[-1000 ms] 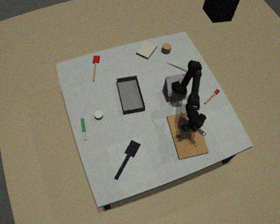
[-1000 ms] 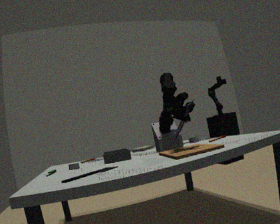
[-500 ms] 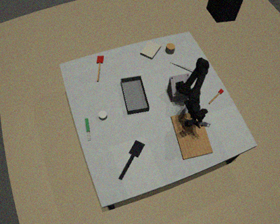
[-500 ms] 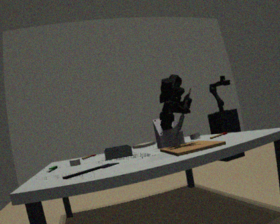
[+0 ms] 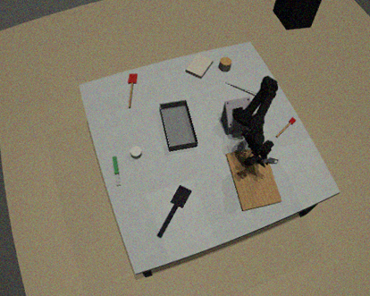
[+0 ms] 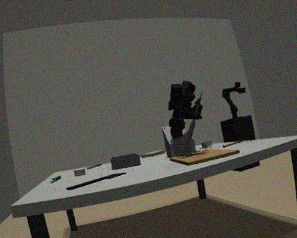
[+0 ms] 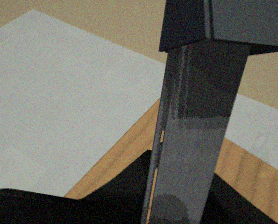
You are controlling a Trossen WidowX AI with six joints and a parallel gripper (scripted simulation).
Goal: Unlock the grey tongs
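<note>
Right now the wooden board is 18 cm below my gripper tip, 2 cm to the right of it and 2 cm ahead of it. The rest, counted from my gripper tip: red brush (34 cm behind, 29 cm to the right, 18 cm below); then roasting tin (46 cm to the right, 34 cm ahead, 16 cm below); then black spatula (51 cm ahead, 18 cm below, 2 cm to the left).
</note>
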